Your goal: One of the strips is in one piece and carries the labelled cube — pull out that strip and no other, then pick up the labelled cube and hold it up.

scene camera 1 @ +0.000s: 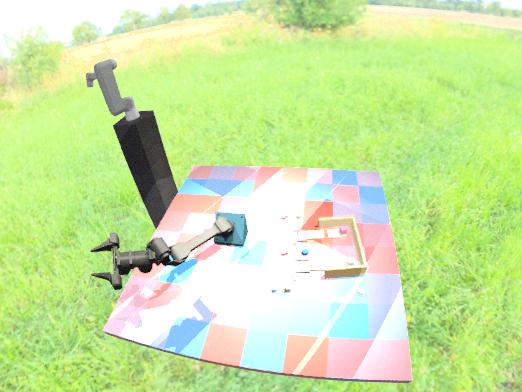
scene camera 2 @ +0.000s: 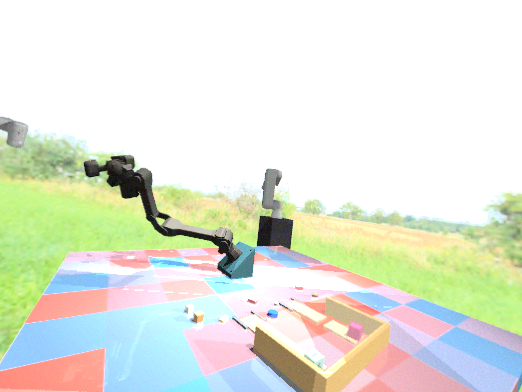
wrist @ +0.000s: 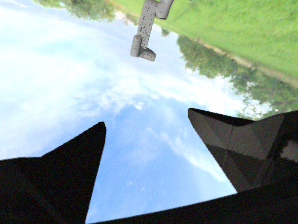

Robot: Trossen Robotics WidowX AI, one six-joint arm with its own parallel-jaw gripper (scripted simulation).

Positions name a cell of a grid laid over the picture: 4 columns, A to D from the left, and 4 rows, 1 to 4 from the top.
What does the gripper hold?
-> Nothing.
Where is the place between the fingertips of the gripper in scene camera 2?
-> A2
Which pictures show the gripper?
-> Scene camera 1, scene camera 2 and the wrist view: all of them.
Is the gripper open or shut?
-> Open.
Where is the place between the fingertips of the gripper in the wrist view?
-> B3
